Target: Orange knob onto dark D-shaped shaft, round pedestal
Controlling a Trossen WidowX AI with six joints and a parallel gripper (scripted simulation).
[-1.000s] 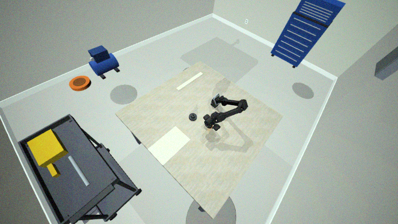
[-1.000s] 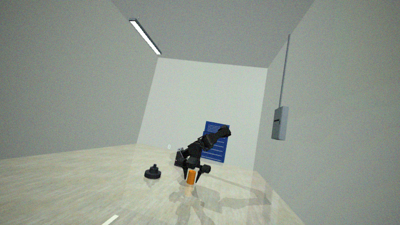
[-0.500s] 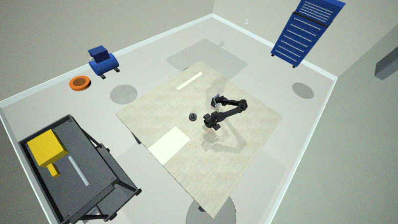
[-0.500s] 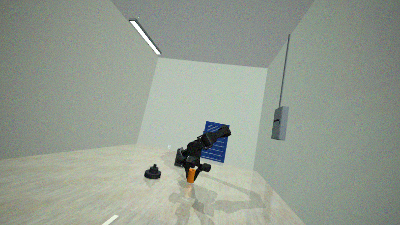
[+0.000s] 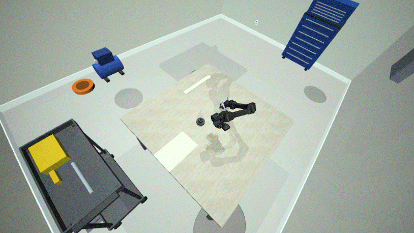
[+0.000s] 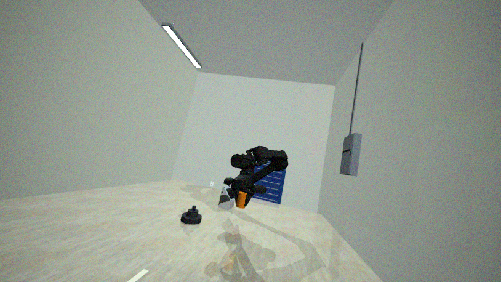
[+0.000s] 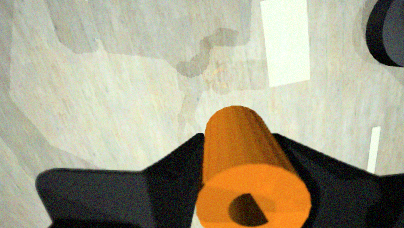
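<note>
My gripper tip is now 190 mm to the left of the pedestal, 70 mm above it and 40 mm short of it. From my gripper tip the other things lie so: orange knob (20 mm above).
</note>
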